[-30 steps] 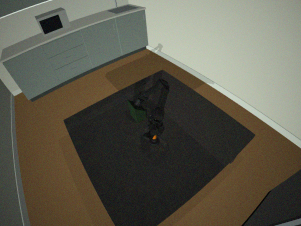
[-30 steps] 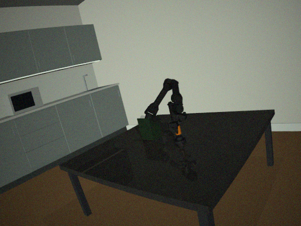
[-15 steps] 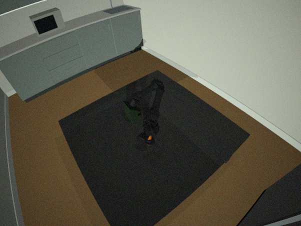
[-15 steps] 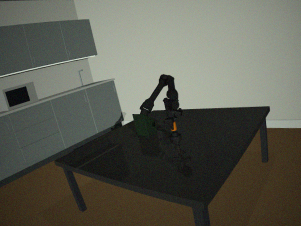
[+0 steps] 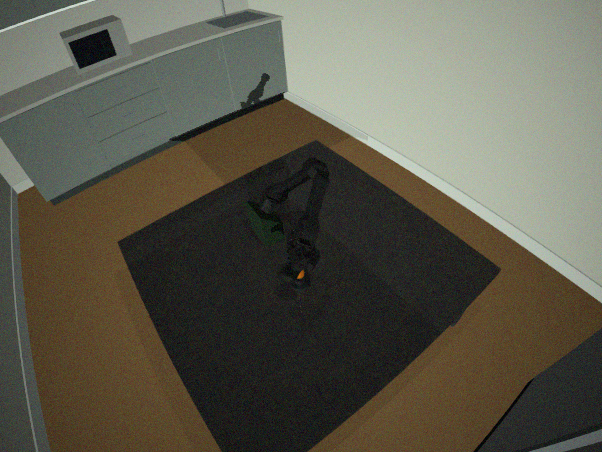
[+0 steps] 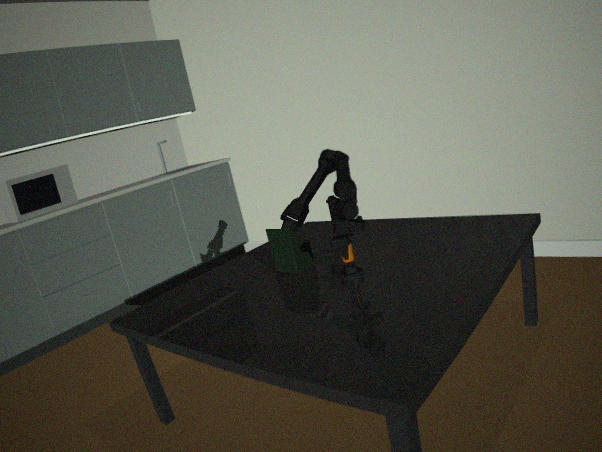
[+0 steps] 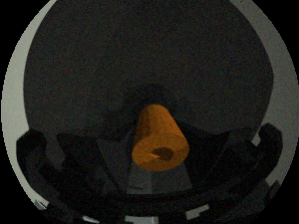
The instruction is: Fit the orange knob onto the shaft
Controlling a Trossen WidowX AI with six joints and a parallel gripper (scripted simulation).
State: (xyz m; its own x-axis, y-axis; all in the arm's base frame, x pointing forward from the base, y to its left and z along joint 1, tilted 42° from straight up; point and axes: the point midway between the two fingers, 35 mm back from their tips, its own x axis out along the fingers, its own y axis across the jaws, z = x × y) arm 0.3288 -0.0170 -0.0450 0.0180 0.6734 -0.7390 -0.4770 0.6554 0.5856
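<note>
My gripper tip is now 20 mm below the orange knob. From my gripper tip the other things lie so: dark round pedestal 40 mm below.
</note>
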